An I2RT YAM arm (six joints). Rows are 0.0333 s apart.
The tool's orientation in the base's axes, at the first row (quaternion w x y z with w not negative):
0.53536, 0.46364, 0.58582, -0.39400
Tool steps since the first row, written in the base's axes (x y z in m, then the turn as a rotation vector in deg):
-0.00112, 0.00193, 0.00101, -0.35, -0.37, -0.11
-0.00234, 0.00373, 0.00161, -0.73, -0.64, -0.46
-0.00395, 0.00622, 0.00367, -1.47, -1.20, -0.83
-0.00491, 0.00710, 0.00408, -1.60, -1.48, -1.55
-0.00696, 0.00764, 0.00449, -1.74, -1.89, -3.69
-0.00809, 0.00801, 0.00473, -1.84, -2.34, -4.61
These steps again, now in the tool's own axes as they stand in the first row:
-0.00077, -0.00054, -0.00226, 0.06, -0.44, 0.28
-0.00115, -0.00123, -0.00437, 0.38, -0.89, 0.48
-0.00290, -0.00207, -0.00742, 0.67, -1.76, 0.86
-0.00320, -0.00275, -0.00856, 1.35, -1.98, 1.18
-0.00355, -0.00458, -0.00966, 3.43, -2.30, 1.78
-0.00375, -0.00556, -0.01034, 4.29, -2.54, 2.30

